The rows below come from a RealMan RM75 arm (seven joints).
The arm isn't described. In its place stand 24 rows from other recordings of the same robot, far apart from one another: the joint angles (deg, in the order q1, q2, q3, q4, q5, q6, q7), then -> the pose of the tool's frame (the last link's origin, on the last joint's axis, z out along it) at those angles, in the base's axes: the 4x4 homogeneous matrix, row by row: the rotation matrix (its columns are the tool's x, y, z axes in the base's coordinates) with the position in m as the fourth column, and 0 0 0 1 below.
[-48.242 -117.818 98.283 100.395 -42.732 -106.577 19.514] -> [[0.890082 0.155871 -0.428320 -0.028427], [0.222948 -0.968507 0.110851 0.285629], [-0.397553 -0.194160 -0.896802 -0.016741], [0 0 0 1]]
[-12.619 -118.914 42.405 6.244 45.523 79.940 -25.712] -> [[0.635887 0.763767 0.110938 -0.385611], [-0.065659 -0.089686 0.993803 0.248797], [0.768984 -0.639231 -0.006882 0.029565], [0 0 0 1]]
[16.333 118.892 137.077 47.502 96.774 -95.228 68.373] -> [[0.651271 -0.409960 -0.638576 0.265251], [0.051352 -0.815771 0.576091 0.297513], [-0.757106 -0.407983 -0.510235 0.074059], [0 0 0 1]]
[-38.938 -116.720 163.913 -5.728 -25.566 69.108 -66.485] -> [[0.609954 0.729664 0.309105 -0.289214], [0.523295 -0.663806 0.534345 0.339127], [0.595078 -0.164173 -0.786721 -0.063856], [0 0 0 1]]
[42.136 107.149 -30.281 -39.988 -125.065 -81.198 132.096] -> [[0.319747 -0.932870 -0.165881 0.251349], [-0.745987 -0.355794 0.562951 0.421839], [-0.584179 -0.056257 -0.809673 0.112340], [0 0 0 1]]
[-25.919 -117.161 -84.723 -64.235 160.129 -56.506 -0.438] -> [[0.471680 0.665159 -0.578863 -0.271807], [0.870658 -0.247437 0.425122 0.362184], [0.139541 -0.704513 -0.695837 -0.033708], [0 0 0 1]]
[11.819 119.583 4.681 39.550 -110.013 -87.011 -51.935] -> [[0.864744 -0.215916 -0.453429 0.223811], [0.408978 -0.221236 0.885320 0.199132], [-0.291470 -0.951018 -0.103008 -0.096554], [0 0 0 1]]
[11.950 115.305 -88.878 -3.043 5.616 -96.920 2.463] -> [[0.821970 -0.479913 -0.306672 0.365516], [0.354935 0.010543 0.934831 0.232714], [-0.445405 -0.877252 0.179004 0.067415], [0 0 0 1]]
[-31.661 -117.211 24.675 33.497 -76.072 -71.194 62.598] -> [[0.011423 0.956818 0.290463 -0.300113], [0.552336 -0.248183 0.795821 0.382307], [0.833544 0.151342 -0.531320 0.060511], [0 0 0 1]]
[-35.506 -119.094 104.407 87.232 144.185 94.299 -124.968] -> [[0.852595 -0.123049 -0.507879 -0.123801], [-0.114344 -0.992259 0.048453 0.292690], [-0.509909 0.016762 -0.860065 -0.058363], [0 0 0 1]]
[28.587 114.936 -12.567 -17.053 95.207 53.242 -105.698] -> [[0.209730 -0.975616 0.064698 0.388852], [-0.182681 0.025905 0.982831 0.363605], [-0.960542 -0.217949 -0.172793 0.077547], [0 0 0 1]]
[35.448 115.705 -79.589 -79.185 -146.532 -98.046 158.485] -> [[0.578734 -0.661173 0.477408 0.181092], [-0.785377 -0.609541 0.107901 0.344553], [0.219659 -0.437391 -0.872032 0.020385], [0 0 0 1]]
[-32.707 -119.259 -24.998 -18.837 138.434 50.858 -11.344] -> [[0.824989 0.469781 0.314165 -0.247835], [0.105803 -0.674455 0.730696 0.327474], [0.555157 -0.569576 -0.606122 -0.122658], [0 0 0 1]]
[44.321 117.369 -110.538 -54.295 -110.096 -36.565 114.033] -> [[0.998338 -0.039688 -0.041788 0.103254], [-0.020731 -0.923861 0.382166 0.384947], [-0.053773 -0.380665 -0.923148 -0.119593], [0 0 0 1]]
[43.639 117.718 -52.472 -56.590 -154.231 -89.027 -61.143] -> [[-0.788026 0.503971 0.353594 0.229009], [0.585052 0.791827 0.175282 0.387163], [-0.191648 0.344997 -0.918830 0.029864], [0 0 0 1]]
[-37.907 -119.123 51.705 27.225 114.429 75.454 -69.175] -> [[0.925068 0.274864 0.262106 -0.243954], [0.210583 -0.945514 0.248312 0.350671], [0.316077 -0.174510 -0.932546 -0.057250], [0 0 0 1]]
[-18.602 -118.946 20.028 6.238 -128.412 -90.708 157.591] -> [[0.615186 0.755348 0.225823 -0.360273], [-0.382272 0.035281 0.923376 0.273416], [0.689503 -0.654374 0.310453 0.079030], [0 0 0 1]]
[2.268 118.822 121.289 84.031 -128.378 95.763 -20.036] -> [[0.015791 -0.987618 0.156079 0.310894], [-0.962121 0.027481 0.271233 0.229105], [-0.272164 -0.154450 -0.949775 0.064825], [0 0 0 1]]
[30.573 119.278 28.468 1.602 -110.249 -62.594 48.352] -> [[0.190272 -0.979760 -0.062191 0.337351], [-0.106150 -0.083509 0.990837 0.350516], [-0.975976 -0.181927 -0.119891 -0.009122], [0 0 0 1]]
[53.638 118.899 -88.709 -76.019 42.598 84.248 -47.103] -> [[0.970516 0.022405 0.239993 0.031028], [-0.031180 -0.975635 0.217173 0.370098], [0.239011 -0.218253 -0.946171 -0.039965], [0 0 0 1]]
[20.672 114.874 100.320 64.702 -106.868 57.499 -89.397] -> [[0.976259 -0.198649 -0.086349 0.228483], [-0.125330 -0.843188 0.522806 0.365827], [-0.176664 -0.499572 -0.848067 0.003810], [0 0 0 1]]
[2.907 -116.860 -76.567 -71.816 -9.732 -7.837 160.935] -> [[0.562071 0.818699 -0.117514 -0.292326], [0.284693 -0.058110 0.956856 0.318106], [0.776548 -0.571276 -0.265740 0.015612], [0 0 0 1]]
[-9.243 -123.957 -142.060 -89.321 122.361 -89.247 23.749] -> [[0.061601 0.996982 -0.047254 -0.288990], [0.726741 -0.012351 0.686801 0.275626], [0.684144 -0.076649 -0.725308 0.129035], [0 0 0 1]]
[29.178 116.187 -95.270 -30.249 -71.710 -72.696 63.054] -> [[0.878481 -0.193106 -0.437014 0.224674], [-0.152428 -0.980160 0.126699 0.299488], [-0.452810 -0.044689 -0.890486 -0.089478], [0 0 0 1]]
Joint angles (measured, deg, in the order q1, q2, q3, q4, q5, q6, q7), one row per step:
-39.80, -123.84, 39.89, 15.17, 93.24, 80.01, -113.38
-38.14, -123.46, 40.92, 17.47, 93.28, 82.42, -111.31
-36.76, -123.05, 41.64, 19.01, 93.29, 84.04, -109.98
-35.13, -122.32, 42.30, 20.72, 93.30, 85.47, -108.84
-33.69, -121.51, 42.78, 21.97, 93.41, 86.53, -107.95
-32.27, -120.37, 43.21, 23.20, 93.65, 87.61, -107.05
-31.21, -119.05, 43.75, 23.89, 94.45, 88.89, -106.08
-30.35, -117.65, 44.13, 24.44, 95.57, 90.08, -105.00
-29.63, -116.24, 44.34, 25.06, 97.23, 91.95, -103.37
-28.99, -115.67, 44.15, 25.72, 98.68, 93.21, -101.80
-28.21, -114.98, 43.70, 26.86, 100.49, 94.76, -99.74
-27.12, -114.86, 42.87, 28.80, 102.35, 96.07, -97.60
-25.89, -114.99, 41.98, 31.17, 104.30, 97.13, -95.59
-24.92, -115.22, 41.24, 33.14, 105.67, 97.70, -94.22
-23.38, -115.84, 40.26, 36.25, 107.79, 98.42, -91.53
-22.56, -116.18, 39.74, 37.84, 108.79, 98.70, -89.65
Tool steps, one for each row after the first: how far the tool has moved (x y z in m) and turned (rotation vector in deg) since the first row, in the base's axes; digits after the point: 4 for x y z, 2 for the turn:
-0.0046, -0.0044, 0.0088, 1.90, 1.14, -3.23
-0.0098, -0.0082, 0.0155, 3.15, 2.02, -5.13
-0.0178, -0.0116, 0.0247, 4.60, 3.28, -6.61
-0.0261, -0.0147, 0.0329, 5.69, 4.57, -7.53
-0.0356, -0.0176, 0.0430, 6.81, 6.22, -8.52
-0.0443, -0.0215, 0.0514, 7.08, 8.11, -9.98
-0.0528, -0.0251, 0.0598, 7.19, 10.25, -11.53
-0.0600, -0.0300, 0.0682, 7.12, 12.49, -14.13
-0.0647, -0.0345, 0.0722, 7.29, 14.04, -16.06
-0.0701, -0.0394, 0.0785, 7.84, 16.09, -18.58
-0.0751, -0.0445, 0.0838, 8.94, 18.19, -20.91
-0.0803, -0.0498, 0.0886, 10.07, 20.52, -23.02
-0.0841, -0.0534, 0.0921, 11.05, 22.35, -24.31
-0.0896, -0.0597, 0.0957, 12.66, 25.39, -26.61
-0.0926, -0.0629, 0.0976, 13.83, 27.17, -28.02

